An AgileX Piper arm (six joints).
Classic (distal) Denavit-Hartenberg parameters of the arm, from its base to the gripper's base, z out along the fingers. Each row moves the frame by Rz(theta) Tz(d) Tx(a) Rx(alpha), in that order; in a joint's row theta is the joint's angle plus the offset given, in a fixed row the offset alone. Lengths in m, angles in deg.
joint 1: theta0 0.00  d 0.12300  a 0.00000  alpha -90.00
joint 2: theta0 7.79  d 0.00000  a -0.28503  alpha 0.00
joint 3: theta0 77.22  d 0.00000  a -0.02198  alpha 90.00
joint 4: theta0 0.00  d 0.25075  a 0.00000  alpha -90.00
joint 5: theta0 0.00  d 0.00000  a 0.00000  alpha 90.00
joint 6: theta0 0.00  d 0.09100  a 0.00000  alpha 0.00
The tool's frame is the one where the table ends.
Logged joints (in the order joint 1, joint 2, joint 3, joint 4, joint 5, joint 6), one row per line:
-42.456, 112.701, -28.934, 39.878, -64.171, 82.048
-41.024, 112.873, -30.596, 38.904, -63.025, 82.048
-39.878, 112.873, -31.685, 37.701, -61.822, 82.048
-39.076, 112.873, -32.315, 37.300, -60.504, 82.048
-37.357, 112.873, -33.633, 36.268, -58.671, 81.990
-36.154, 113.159, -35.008, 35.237, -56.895, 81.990
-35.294, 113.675, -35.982, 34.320, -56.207, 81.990
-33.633, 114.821, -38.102, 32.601, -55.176, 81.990
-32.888, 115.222, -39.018, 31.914, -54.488, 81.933
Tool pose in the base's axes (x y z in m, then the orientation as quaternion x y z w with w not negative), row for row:
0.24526, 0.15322, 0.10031, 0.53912, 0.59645, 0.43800, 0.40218
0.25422, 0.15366, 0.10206, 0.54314, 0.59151, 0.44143, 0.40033
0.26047, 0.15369, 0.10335, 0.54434, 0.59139, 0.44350, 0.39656
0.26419, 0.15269, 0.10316, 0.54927, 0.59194, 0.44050, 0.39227
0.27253, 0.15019, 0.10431, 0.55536, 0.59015, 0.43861, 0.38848
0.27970, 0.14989, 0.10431, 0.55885, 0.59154, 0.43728, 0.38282
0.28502, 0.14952, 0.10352, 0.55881, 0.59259, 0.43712, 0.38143
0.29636, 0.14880, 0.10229, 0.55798, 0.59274, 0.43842, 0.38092
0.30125, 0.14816, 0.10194, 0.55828, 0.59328, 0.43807, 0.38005
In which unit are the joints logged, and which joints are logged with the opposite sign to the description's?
The joints are logged in degrees. Opposite sign: joint 1.
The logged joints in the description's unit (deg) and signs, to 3 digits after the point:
42.456, 112.701, -28.934, 39.878, -64.171, 82.048
41.024, 112.873, -30.596, 38.904, -63.025, 82.048
39.878, 112.873, -31.685, 37.701, -61.822, 82.048
39.076, 112.873, -32.315, 37.300, -60.504, 82.048
37.357, 112.873, -33.633, 36.268, -58.671, 81.990
36.154, 113.159, -35.008, 35.237, -56.895, 81.990
35.294, 113.675, -35.982, 34.320, -56.207, 81.990
33.633, 114.821, -38.102, 32.601, -55.176, 81.990
32.888, 115.222, -39.018, 31.914, -54.488, 81.933

